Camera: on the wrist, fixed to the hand. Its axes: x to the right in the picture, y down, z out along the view.
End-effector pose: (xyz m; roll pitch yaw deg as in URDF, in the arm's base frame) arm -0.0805 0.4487 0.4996 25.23 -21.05 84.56
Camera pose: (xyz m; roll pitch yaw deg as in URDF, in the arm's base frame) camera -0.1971 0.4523 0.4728 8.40 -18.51 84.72
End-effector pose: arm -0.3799 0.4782 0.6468 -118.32 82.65 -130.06
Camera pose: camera -0.4277 0.5875 0.6567 -144.96 80.55 -140.02
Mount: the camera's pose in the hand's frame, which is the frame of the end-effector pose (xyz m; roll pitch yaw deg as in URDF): -0.0166 0.0958 -0.0698 -16.80 2.36 -0.95
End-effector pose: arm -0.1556 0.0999 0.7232 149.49 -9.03 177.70
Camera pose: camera -0.1203 0.1456 0.8280 132.36 -10.58 179.75
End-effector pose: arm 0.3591 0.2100 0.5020 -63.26 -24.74 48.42
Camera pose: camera 0.3960 0.2226 0.3888 -78.88 -24.50 45.63
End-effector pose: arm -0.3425 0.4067 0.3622 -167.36 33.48 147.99
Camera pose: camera -0.2952 0.5054 0.4107 176.11 30.97 148.47
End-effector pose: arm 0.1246 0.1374 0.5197 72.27 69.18 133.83
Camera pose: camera 0.0144 0.1141 0.5601 61.07 70.71 139.77
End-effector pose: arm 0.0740 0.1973 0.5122 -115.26 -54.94 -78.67
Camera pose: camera -0.0207 0.1406 0.4660 -129.43 -56.77 -81.83
